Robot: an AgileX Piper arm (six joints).
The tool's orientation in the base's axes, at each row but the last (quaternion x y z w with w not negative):
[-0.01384, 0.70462, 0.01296, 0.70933]
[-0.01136, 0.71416, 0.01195, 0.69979]
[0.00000, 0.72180, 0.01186, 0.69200]
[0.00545, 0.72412, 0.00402, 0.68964]
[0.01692, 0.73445, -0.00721, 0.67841]
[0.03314, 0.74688, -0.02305, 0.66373]
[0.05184, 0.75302, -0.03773, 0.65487]
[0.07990, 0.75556, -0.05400, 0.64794]
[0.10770, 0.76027, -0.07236, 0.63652]
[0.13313, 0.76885, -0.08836, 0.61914]
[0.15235, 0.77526, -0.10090, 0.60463]
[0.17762, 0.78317, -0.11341, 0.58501]
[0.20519, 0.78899, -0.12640, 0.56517]
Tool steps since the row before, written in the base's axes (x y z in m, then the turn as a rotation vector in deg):
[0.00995, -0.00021, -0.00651, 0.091, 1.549, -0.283]
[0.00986, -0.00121, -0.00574, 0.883, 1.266, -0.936]
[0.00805, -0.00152, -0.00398, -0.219, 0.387, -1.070]
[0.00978, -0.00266, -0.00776, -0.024, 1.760, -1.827]
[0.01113, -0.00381, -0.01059, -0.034, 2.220, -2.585]
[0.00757, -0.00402, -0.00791, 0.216, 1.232, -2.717]
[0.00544, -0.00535, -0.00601, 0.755, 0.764, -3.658]
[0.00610, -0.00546, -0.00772, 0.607, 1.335, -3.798]
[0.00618, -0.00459, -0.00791, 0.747, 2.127, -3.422]
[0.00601, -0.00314, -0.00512, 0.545, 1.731, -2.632]
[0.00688, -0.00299, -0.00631, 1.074, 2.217, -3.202]
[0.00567, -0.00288, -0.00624, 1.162, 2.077, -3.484]
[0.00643, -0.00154, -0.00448, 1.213, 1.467, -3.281]
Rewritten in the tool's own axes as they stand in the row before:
[0.00658, -0.00058, 0.00989, 0.282, 1.545, 0.148]
[0.00554, -0.00154, 0.00993, 0.918, 1.235, 0.943]
[0.00361, -0.00172, 0.00818, 1.085, 0.372, -0.167]
[0.00724, -0.00274, 0.01015, 1.849, 1.735, 0.062]
[0.00962, -0.00355, 0.01206, 2.613, 2.185, 0.097]
[0.00689, -0.00348, 0.00874, 2.696, 1.219, 0.437]
[0.00505, -0.00468, 0.00685, 3.541, 0.813, 1.156]
[0.00645, -0.00436, 0.00812, 3.730, 1.343, 0.929]
[0.00642, -0.00307, 0.00844, 3.393, 2.154, 0.799]
[0.00351, -0.00124, 0.00764, 2.625, 1.738, 0.559]
[0.00424, -0.00050, 0.00882, 3.115, 2.365, 1.014]
[0.00412, -0.00048, 0.00789, 3.342, 2.265, 1.227]
[0.00217, 0.00149, 0.00754, 3.026, 1.756, 1.466]

